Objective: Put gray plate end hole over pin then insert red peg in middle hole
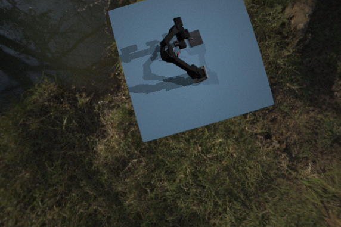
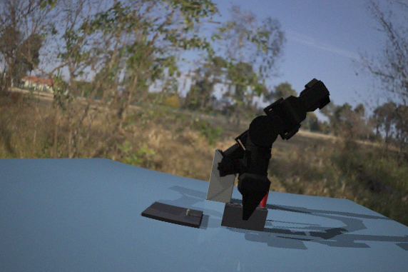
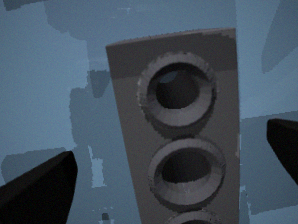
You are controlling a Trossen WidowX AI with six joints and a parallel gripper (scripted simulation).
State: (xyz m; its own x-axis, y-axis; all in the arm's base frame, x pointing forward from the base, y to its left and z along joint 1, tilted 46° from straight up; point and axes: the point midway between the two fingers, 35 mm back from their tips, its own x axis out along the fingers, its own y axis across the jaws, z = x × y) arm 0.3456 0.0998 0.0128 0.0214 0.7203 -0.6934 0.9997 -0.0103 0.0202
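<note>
Right now my gripper tip is 1 cm below the gray plate. Round my gripper tip: dark base (14 cm to the right, 2 cm below); red peg (11 cm behind, 5 cm to the left, 1 cm above).
</note>
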